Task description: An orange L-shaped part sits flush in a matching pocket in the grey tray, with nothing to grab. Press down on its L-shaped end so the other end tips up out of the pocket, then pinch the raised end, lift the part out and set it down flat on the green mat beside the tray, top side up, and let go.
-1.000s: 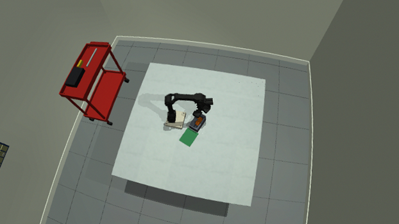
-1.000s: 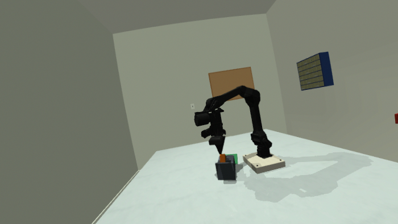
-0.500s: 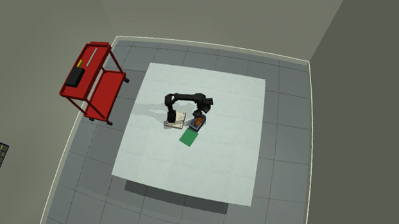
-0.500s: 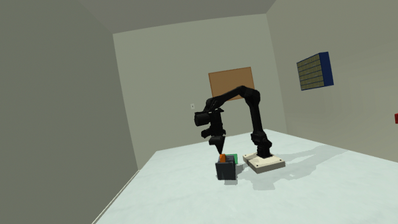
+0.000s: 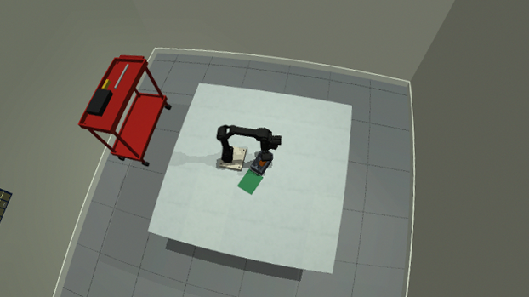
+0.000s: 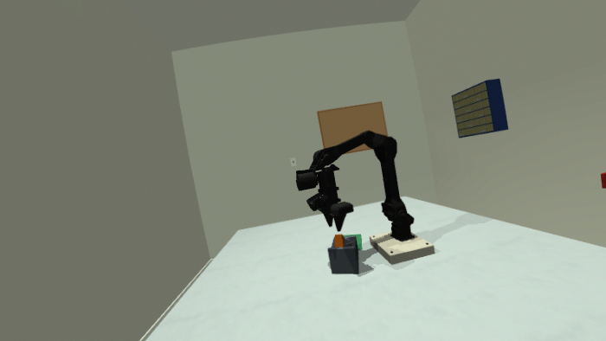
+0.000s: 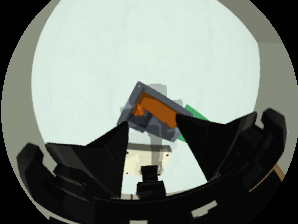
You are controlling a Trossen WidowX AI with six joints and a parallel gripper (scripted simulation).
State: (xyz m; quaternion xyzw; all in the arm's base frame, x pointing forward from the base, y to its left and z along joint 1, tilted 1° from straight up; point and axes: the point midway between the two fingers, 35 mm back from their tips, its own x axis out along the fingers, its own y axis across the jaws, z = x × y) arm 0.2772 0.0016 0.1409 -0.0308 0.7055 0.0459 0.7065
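Now: gripper tip 10 cm above the orange L-shaped part and 2 cm past it. From my gripper tip the other things lie so: green mat: 16 cm to the right, 16 cm below, 11 cm behind.
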